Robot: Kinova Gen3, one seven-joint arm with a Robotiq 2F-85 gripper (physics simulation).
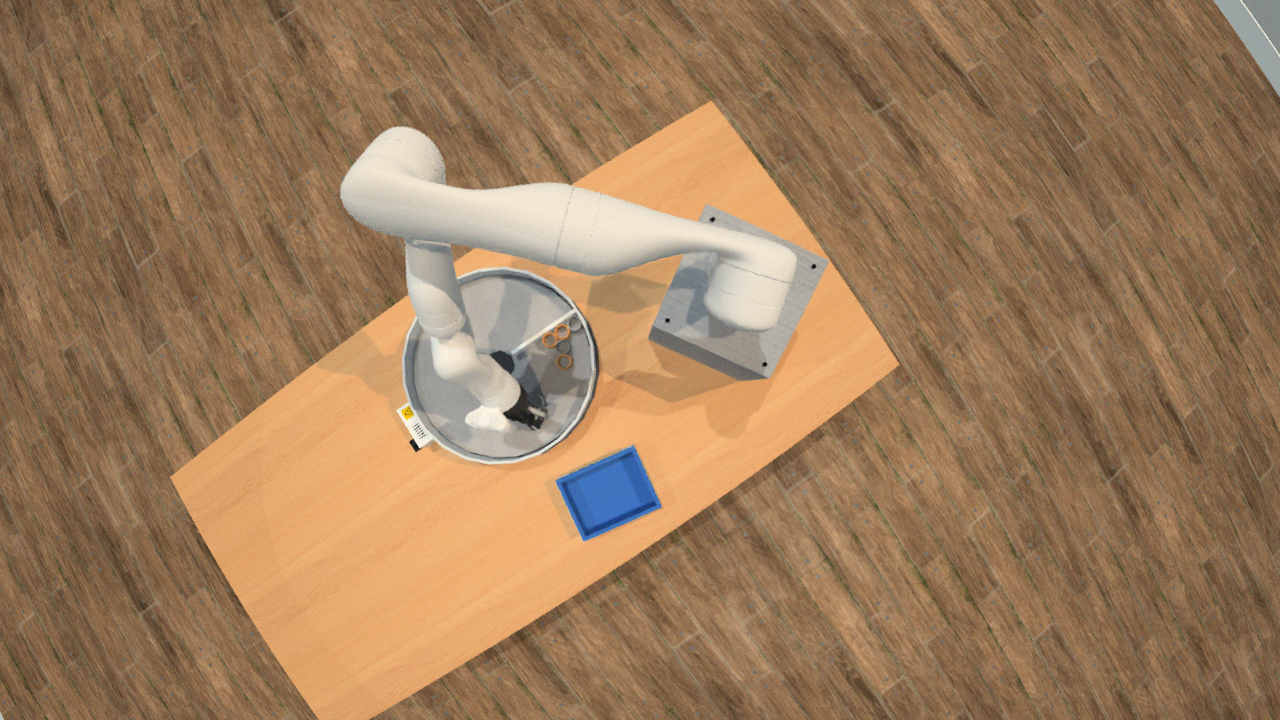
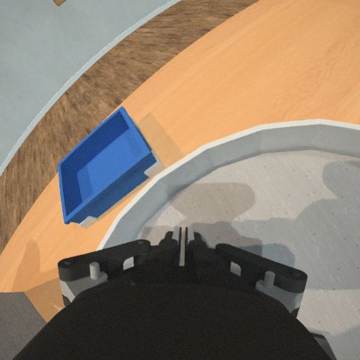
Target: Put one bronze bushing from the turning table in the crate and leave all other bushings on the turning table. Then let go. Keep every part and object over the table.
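Places are measured from the arm's base along level axes (x ahead, y left, z up), in millimetres.
Where they show: gripper, fingertip midpoint: point(image 1: 536, 426).
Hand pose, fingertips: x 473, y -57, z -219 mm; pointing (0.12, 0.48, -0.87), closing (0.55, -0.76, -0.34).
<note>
Each offset is from my fingertips to the centre of the thing. "pt": to the spot under its first point. Level surfaces: height alone.
Bronze bushings @[dx -149, dy -113, dz +3 mm] point(image 1: 543, 340) @[dx -181, dy -107, dz +3 mm] point(image 1: 568, 332) @[dx -140, dy -57, dz +3 mm] point(image 1: 564, 368) lie on the right side of the turning table @[dx -30, dy -153, dz -11 mm] point(image 1: 487, 304) point(image 2: 310, 190), two of them close to the white bar. Two grey bushings @[dx -212, dy -102, dz +3 mm] point(image 1: 580, 327) point(image 1: 563, 351) lie among them. My gripper point(image 1: 540, 416) point(image 2: 182, 236) is over the lower right part of the turning table, away from these bushings. Its fingers are shut nearly together. A thin pale line shows between the tips, and no bushing shows there. The surface directly under the gripper is hidden. The blue crate @[dx -8, dy +214, dz -38 mm] point(image 1: 608, 494) point(image 2: 115, 165) is empty and stands outside the turning table.
A white bar @[pt dx -160, dy -131, dz +28 mm] point(image 1: 546, 329) runs from the turning table's hub to its raised rim. A small label box @[pt dx +200, dy -189, dz -4 mm] point(image 1: 415, 425) sits at its lower left edge. The grey arm base point(image 1: 684, 295) stands to the right on the wooden table @[dz -63 mm] point(image 1: 358, 537). The crate is near the front edge.
</note>
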